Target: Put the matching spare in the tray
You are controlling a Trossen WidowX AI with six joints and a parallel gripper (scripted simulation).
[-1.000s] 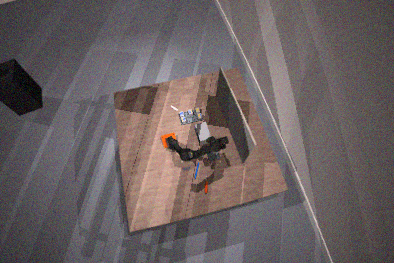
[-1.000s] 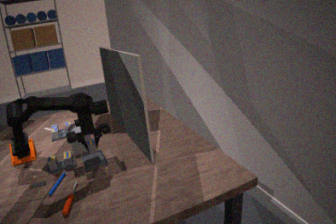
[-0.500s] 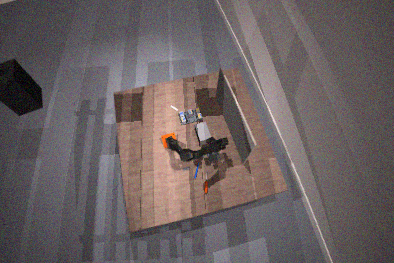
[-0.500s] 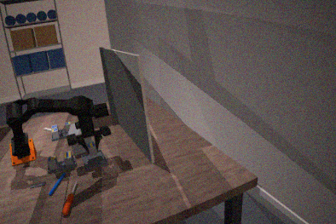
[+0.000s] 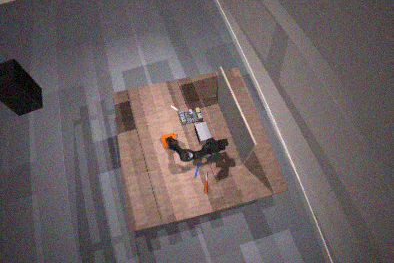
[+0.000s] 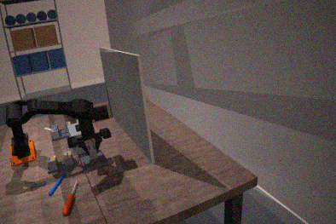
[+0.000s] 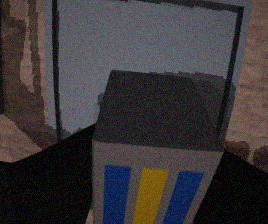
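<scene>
Now: gripper tip 30 mm below the grey spare block. Also, from my gripper tip: upright panel 230 mm ahead, 190 mm above, 160 mm to the left; dark-rimmed tray 30 mm below.
</scene>
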